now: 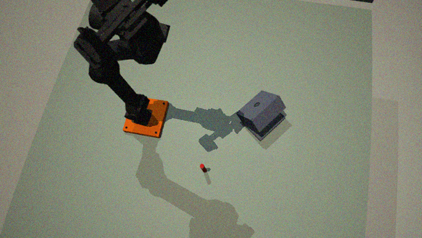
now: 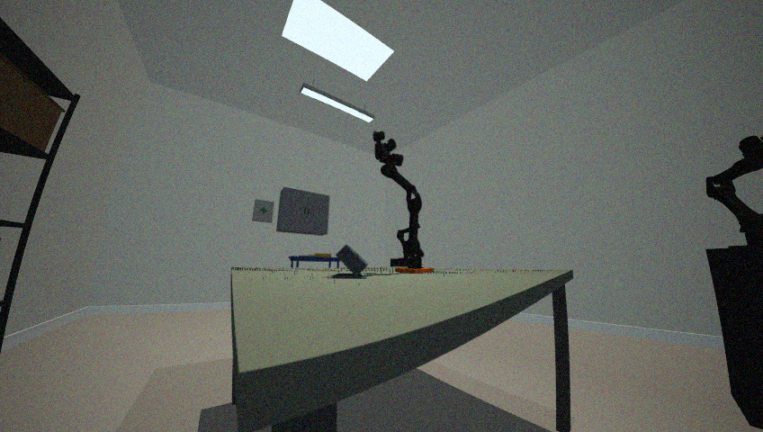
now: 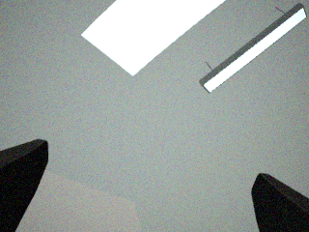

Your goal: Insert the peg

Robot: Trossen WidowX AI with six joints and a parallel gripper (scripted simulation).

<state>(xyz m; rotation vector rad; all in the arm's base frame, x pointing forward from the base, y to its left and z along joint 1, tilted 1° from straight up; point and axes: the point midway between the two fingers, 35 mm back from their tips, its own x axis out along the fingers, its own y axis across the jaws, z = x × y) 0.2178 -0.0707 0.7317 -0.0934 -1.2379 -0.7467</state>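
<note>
Right now my gripper tip is 730 mm above the red peg, 70 mm short of it and 50 mm to the left of it. The rest, counted from my gripper tip: grey sloped panel 720 mm below, 210 mm ahead, 190 mm to the left.
</note>
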